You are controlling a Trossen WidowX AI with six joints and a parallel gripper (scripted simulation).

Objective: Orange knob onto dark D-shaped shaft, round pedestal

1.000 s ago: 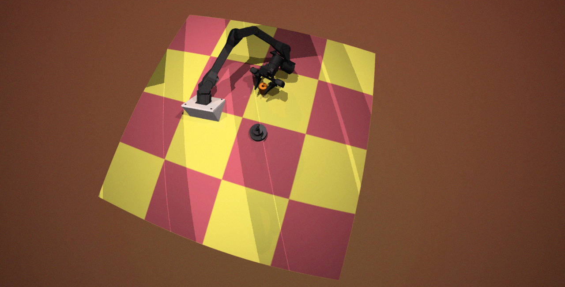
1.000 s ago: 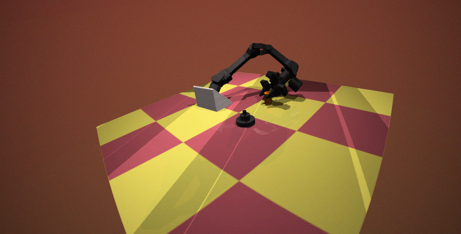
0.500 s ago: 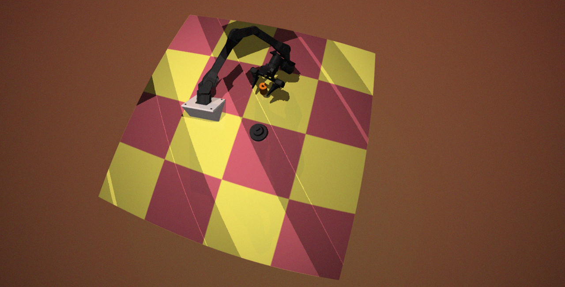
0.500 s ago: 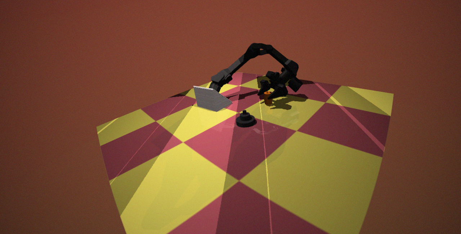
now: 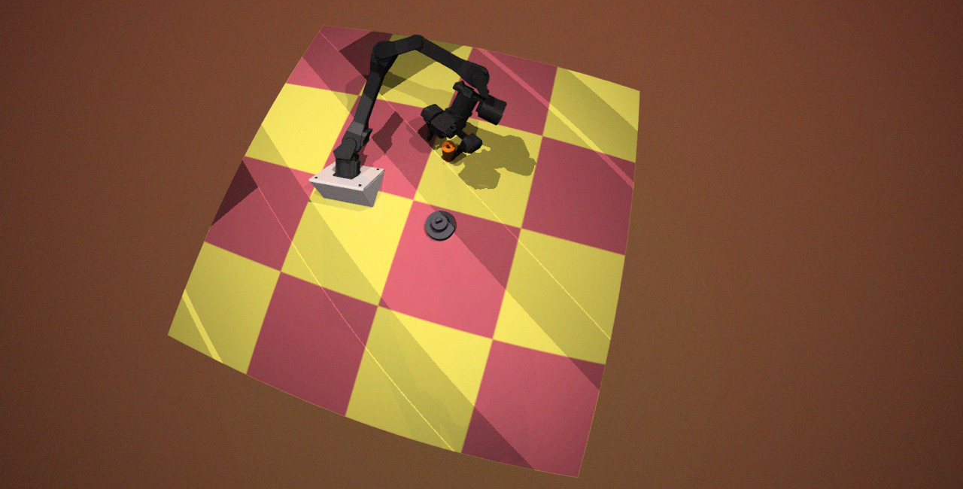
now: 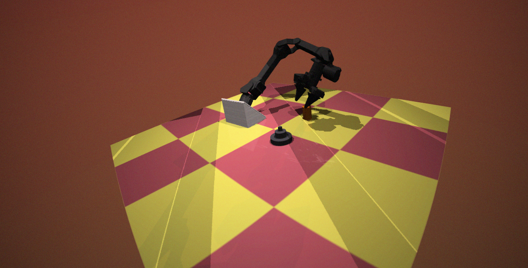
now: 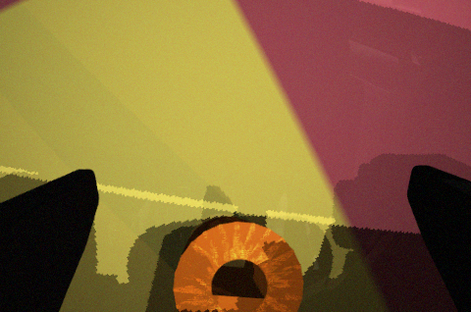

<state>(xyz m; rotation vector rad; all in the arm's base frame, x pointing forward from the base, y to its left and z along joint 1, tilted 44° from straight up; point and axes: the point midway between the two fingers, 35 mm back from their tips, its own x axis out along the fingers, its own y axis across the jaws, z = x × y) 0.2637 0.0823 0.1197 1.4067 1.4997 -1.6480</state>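
The orange knob is 50 mm below my gripper tip, 30 mm to the left of it and 20 mm ahead of it. Also, from my gripper tip: round dark pedestal (200 mm to the right, 50 mm ahead, 40 mm below).
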